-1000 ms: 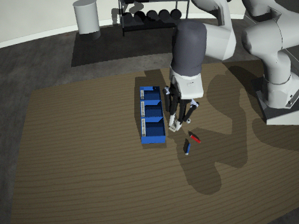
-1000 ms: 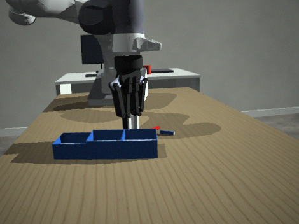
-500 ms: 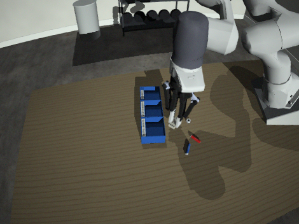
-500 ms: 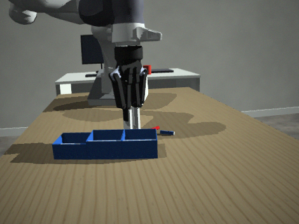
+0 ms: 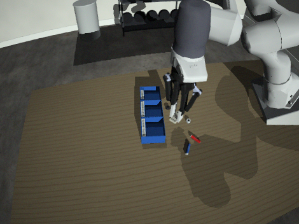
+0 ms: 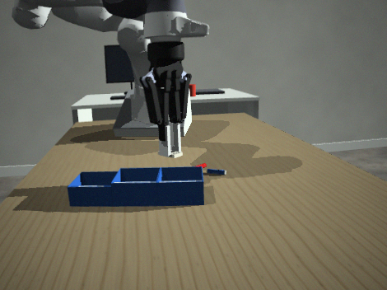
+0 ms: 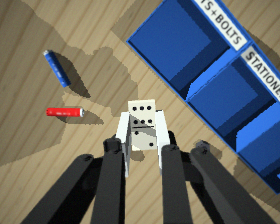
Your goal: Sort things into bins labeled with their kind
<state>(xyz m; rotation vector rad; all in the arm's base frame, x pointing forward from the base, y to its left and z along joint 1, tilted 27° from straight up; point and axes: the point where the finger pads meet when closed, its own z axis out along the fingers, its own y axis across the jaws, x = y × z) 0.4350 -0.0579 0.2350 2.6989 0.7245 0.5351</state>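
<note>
Right now the white domino is 3 cm below my hand. From my hand the other things lie so: dark nut (2 cm behind, 9 cm to the right, 9 cm below); then red marker (5 cm behind, 8 cm to the left, 9 cm below); then white nut (6 cm behind, 9 cm below).
</note>
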